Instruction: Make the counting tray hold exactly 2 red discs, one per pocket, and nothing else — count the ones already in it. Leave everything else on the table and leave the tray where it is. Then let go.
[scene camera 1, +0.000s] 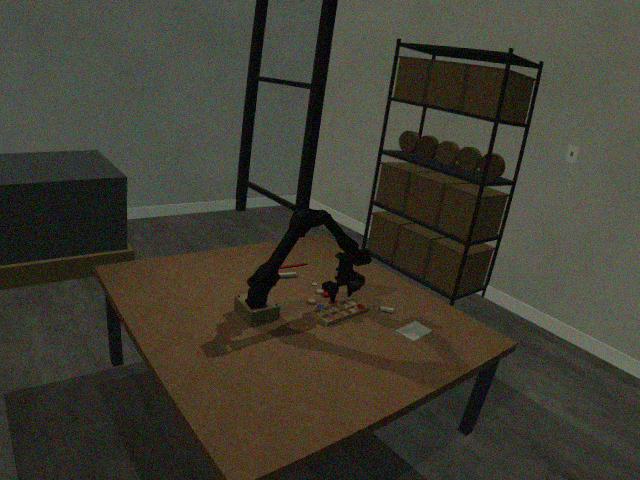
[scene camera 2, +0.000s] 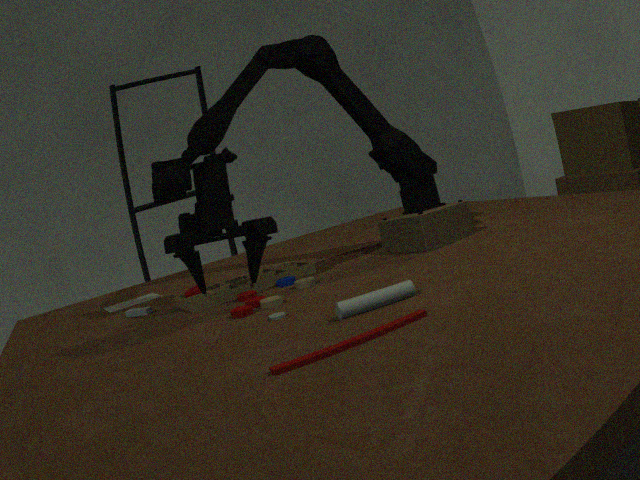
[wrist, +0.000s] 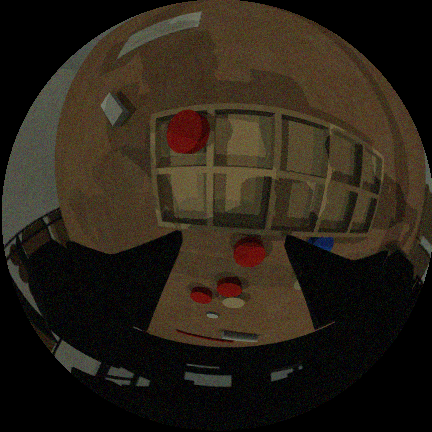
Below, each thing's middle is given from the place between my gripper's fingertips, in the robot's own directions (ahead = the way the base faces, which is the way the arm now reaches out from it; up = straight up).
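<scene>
Counting tray (wrist: 267, 170): my hand 6 cm to the left of it, 4 cm past it, 1 cm above it. Red rod (scene camera 2: 329, 351), from my hand: 39 cm to the left, 3 cm behind, 2 cm below. Nearest to my hand of the things named here, going by their middles: the counting tray.
</scene>
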